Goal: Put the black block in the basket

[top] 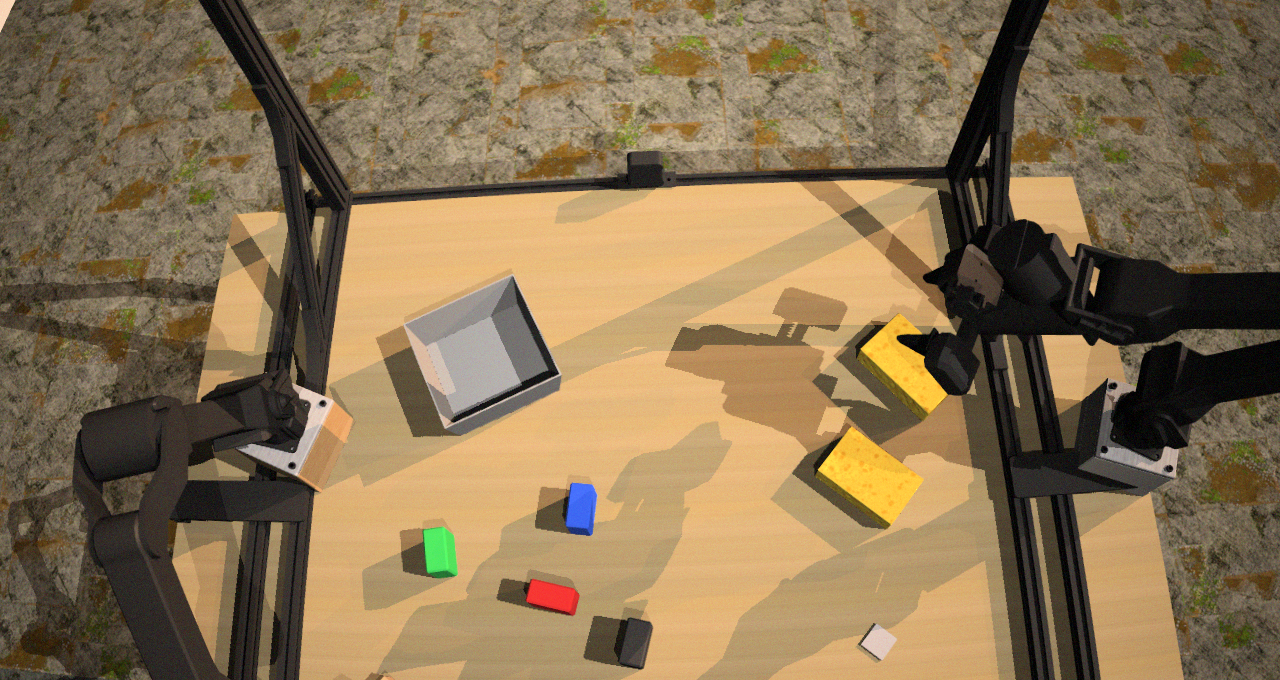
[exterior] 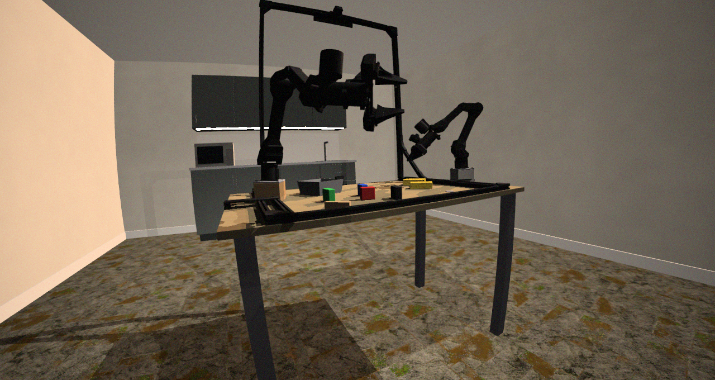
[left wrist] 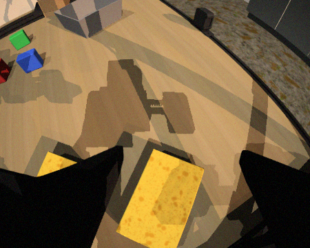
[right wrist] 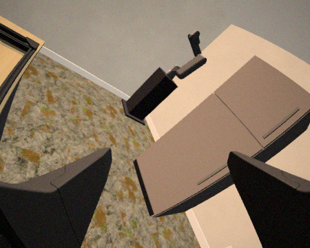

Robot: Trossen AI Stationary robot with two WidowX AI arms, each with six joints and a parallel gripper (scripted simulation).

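Right now the black block is 270 mm below my right hand, 270 mm behind it and 170 mm to the left of it. The rest, counted from my right hand: blue block (420 mm behind, 270 mm below, 110 mm to the left); red block (320 mm behind, 270 mm below, 80 mm to the left); green block (360 mm behind, 270 mm below, 50 mm to the right).
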